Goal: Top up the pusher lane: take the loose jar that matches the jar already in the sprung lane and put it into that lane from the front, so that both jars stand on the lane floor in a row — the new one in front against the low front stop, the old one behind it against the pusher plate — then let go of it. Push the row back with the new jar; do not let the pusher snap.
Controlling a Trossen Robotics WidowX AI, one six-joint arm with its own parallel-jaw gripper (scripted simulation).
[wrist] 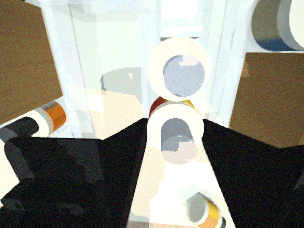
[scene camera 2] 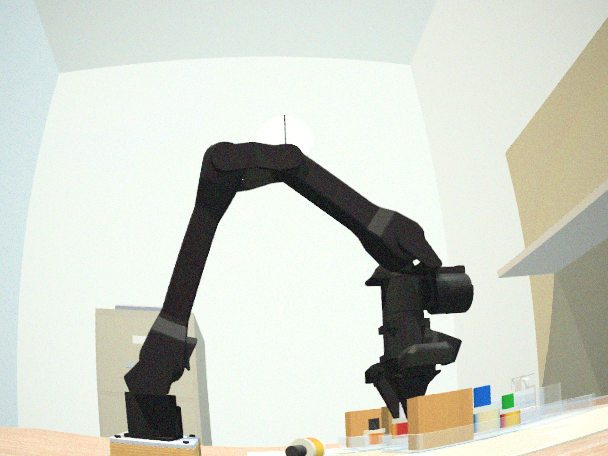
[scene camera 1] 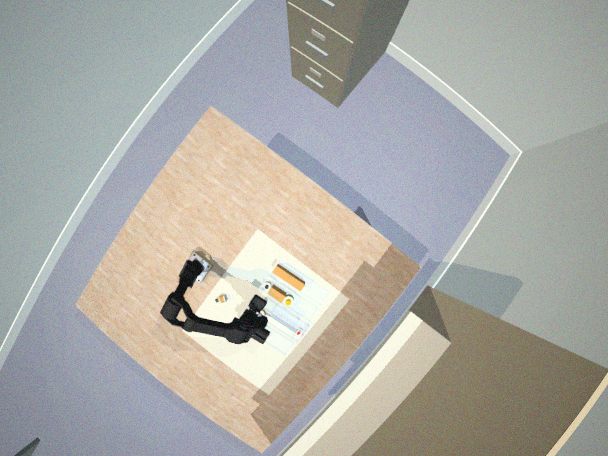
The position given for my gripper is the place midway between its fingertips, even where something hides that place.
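Observation:
I can see my gripper (scene camera 2: pixel 406 424) from the scene, and from the wrist I find the same gripper (wrist: pixel 173 123) in sight too.

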